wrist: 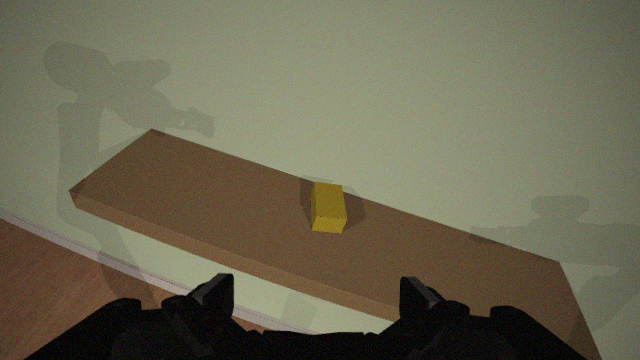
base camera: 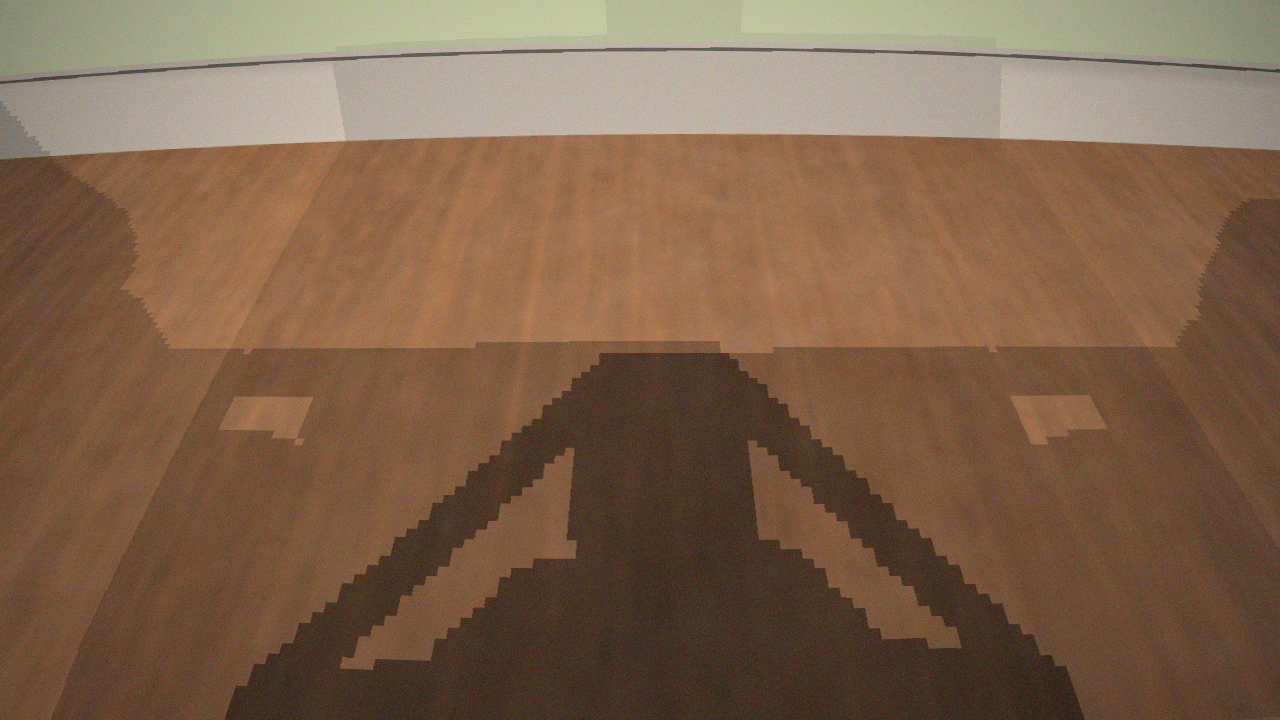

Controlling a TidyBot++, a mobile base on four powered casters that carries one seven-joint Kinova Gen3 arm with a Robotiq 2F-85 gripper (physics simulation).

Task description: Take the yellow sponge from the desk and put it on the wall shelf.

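The yellow sponge [wrist: 328, 207], a small block, rests on the brown wall shelf [wrist: 200, 185] in the wrist view, near the shelf's back edge by the wall and about midway along its length. My gripper [wrist: 316, 294] is open and empty, with its two black fingers wide apart at the bottom of the wrist view. It is back from the sponge, with a gap between them. The sponge and the shelf do not show in the base camera view. The desk does not show in either view.
The pale green wall [base camera: 223, 26] [wrist: 350, 90] rises behind the shelf, with shadows of the arm on it. A light baseboard [base camera: 671, 94] runs along its foot. The brown wood floor [base camera: 671, 241] [wrist: 40, 280] lies before it, with the robot's dark shadow on it.
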